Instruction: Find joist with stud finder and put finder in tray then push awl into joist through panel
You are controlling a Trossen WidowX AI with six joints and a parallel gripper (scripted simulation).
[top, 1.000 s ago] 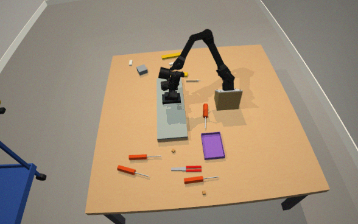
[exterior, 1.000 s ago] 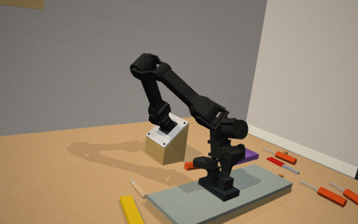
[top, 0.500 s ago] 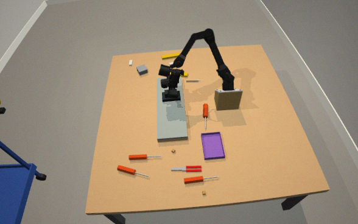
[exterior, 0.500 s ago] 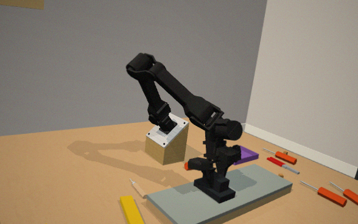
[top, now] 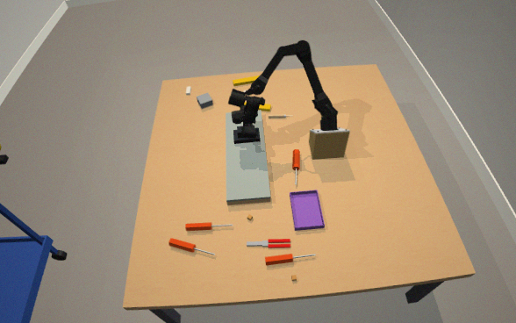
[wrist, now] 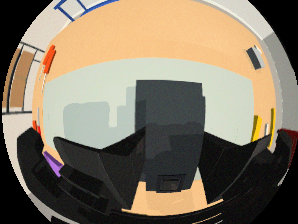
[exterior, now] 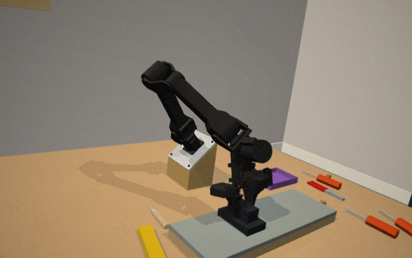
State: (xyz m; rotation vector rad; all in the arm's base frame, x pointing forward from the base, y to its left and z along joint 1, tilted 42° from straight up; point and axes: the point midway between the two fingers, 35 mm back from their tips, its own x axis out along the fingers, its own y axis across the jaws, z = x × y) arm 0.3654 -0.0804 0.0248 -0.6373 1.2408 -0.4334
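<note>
My gripper tip is 39 cm to the right of the purple tray, 24 cm past it and 5 cm above it. The rest, counted from my gripper tip: awl 19 cm behind, 16 cm to the right, 6 cm below; stud finder 2 cm behind, 2 cm above; grey cube 31 cm to the right, 21 cm ahead, 5 cm below.
</note>
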